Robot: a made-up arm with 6 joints.
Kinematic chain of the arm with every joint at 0, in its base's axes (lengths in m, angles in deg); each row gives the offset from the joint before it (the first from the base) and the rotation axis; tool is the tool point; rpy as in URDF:
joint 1: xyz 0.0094 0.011 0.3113 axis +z
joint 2: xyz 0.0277 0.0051 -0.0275 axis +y
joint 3: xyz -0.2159 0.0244 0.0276 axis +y
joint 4: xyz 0.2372 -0.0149 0.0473 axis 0.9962 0 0.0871
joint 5: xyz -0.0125 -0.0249 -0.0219 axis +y
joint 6: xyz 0.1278 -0.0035 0.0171 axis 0.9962 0 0.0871
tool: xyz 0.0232 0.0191 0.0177 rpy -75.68 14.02 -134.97
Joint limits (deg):
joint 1: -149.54..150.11
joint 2: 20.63..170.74
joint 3: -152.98..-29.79
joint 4: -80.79..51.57
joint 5: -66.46..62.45
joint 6: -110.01..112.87
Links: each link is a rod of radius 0.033 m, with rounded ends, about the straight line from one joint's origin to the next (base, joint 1, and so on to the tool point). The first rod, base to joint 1, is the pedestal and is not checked.
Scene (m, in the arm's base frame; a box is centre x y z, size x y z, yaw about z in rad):
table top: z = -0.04
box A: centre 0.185 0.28 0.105 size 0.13 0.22 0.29 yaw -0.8
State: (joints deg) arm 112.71 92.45 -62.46 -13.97 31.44 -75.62
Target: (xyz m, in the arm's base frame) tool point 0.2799 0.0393 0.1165
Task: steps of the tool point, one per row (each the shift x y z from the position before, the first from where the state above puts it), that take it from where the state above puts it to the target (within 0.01 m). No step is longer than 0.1 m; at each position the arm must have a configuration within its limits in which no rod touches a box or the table.
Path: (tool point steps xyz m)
1: 0.0663 0.0029 0.0657
2: 0.0658 -0.0228 0.0612
3: 0.0560 -0.0472 0.0540
4: 0.0382 -0.0668 0.0439
5: 0.0527 0.0219 -0.0560
6: 0.0524 -0.0029 -0.0649
7: 0.0432 -0.0263 -0.0697
8: 0.0268 -0.0451 -0.0702
9: 0.0052 -0.0570 -0.0671
10: -0.0186 -0.0604 -0.0605

